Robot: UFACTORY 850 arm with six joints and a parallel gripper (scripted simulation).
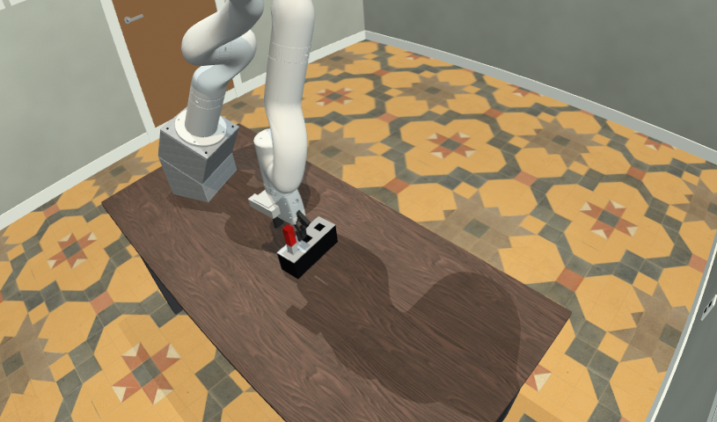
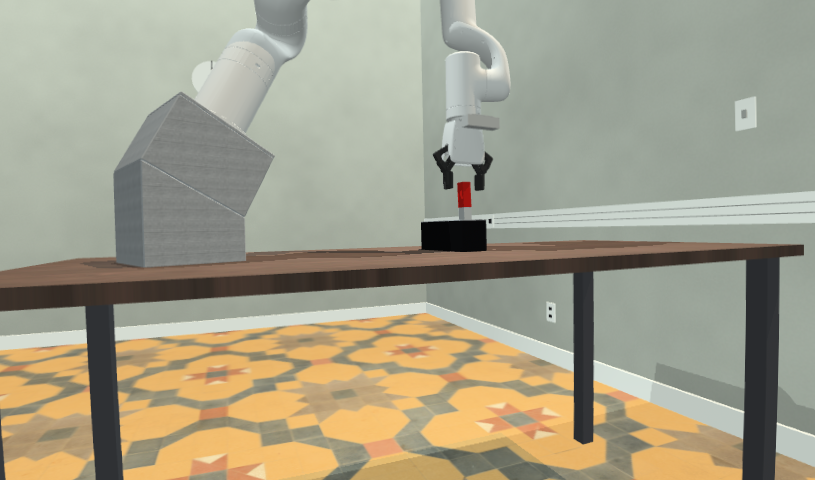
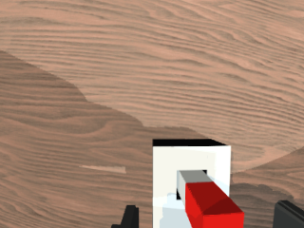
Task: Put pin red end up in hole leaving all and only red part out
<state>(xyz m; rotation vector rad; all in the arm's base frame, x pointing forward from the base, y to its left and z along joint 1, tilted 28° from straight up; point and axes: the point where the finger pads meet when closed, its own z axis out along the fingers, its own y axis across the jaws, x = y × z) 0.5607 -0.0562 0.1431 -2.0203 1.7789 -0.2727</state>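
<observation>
Right now the pin is 1 cm to the right of my hand and 2 cm below it. Also, from my hand: black block: 1 cm behind, 5 cm to the left, 12 cm below.
</observation>
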